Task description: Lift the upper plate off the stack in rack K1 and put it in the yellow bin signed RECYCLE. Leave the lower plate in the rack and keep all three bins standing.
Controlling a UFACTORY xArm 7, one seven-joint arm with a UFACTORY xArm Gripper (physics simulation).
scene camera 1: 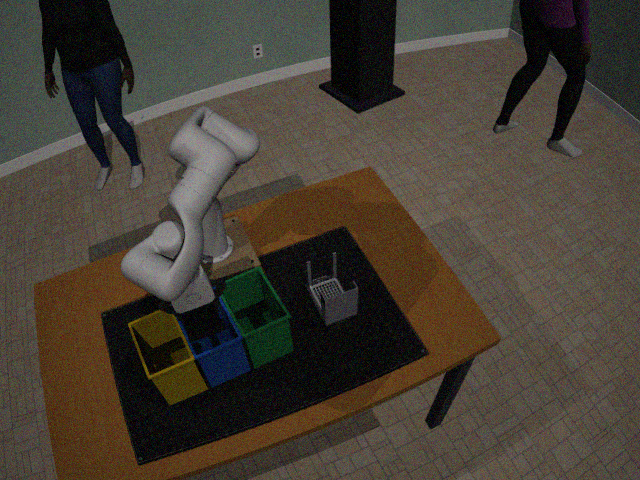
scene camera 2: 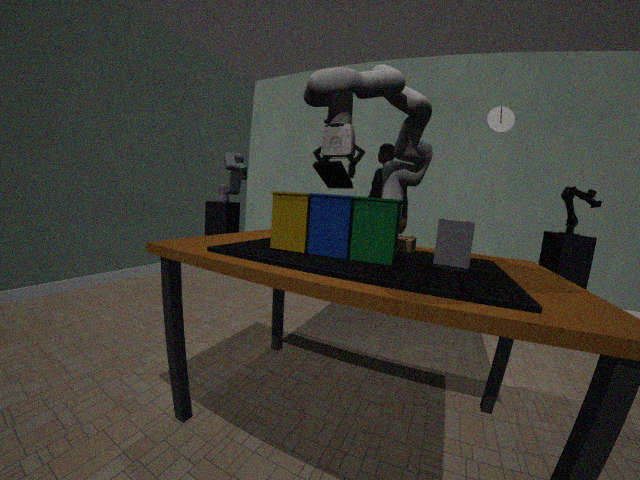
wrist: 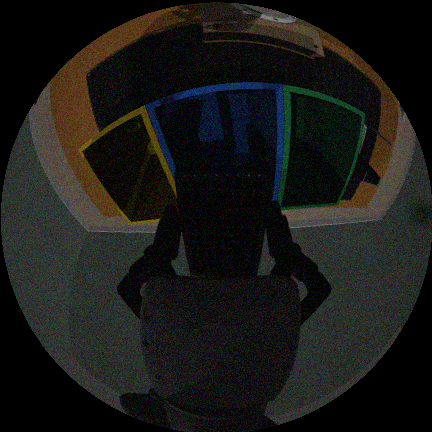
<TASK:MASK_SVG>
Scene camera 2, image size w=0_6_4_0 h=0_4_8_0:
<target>green bin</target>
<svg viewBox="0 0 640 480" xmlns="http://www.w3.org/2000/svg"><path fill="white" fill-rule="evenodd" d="M353 196L355 201L349 260L392 265L396 257L401 204L403 204L403 201Z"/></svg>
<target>yellow bin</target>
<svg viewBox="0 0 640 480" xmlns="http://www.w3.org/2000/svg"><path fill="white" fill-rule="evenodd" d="M271 191L273 193L270 248L301 253L308 252L311 196L309 193Z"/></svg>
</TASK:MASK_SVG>
